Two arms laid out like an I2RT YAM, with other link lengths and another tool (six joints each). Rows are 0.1 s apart.
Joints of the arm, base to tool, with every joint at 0 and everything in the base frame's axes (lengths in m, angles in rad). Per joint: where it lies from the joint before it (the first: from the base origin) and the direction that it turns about. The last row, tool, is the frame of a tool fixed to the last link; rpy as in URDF.
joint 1: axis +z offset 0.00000 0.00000 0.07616
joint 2: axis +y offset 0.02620 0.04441 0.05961
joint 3: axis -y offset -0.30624 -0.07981 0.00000
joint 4: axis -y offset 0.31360 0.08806 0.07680
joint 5: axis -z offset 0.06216 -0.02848 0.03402
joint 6: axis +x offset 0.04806 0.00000 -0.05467
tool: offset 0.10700 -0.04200 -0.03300 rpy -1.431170 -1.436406 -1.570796
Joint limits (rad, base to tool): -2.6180..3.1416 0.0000..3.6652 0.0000..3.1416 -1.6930..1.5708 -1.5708..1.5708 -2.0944..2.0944
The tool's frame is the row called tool.
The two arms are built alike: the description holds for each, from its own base.
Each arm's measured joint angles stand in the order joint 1, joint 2, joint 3, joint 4, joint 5, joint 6.
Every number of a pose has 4 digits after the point. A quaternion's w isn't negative.
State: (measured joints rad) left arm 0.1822 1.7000 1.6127 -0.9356 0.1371 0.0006; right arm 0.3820 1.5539 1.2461 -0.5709 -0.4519 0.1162
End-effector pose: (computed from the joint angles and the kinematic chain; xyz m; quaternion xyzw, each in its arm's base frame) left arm 0.4479 0.0433 0.2814 -0.9598 -0.0235 -0.2760 0.0446; right arm 0.3844 0.2167 0.2150 -0.8865 -0.1530 -0.2385 0.3658
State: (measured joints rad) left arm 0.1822 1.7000 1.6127 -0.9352 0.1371 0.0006; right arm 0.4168 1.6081 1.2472 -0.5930 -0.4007 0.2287
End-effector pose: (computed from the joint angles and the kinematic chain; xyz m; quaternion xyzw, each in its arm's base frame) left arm 0.4480 0.0433 0.2814 -0.9598 -0.0234 -0.2762 0.0446; right arm 0.3745 0.2247 0.1891 -0.9094 -0.0994 -0.1966 0.3528
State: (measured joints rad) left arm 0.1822 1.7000 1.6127 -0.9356 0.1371 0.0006; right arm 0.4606 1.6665 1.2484 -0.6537 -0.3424 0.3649
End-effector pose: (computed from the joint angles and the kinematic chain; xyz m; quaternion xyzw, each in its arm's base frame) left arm 0.4479 0.0433 0.2814 -0.9598 -0.0235 -0.2760 0.0446; right arm 0.3529 0.2313 0.1607 -0.9351 -0.0333 -0.1376 0.3248
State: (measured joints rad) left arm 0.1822 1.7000 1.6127 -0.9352 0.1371 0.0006; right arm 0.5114 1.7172 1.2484 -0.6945 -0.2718 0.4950
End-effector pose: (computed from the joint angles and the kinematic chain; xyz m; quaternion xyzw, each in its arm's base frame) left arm 0.4480 0.0433 0.2814 -0.9598 -0.0234 -0.2762 0.0446; right arm 0.3332 0.2389 0.1385 -0.9525 0.0230 -0.0989 0.2871
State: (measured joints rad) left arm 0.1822 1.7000 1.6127 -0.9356 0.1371 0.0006; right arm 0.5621 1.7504 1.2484 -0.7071 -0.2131 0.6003
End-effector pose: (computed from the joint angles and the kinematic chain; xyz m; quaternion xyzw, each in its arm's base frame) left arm 0.4479 0.0433 0.2814 -0.9598 -0.0235 -0.2760 0.0446; right arm 0.3186 0.2495 0.1251 -0.9604 0.0595 -0.0837 0.2590
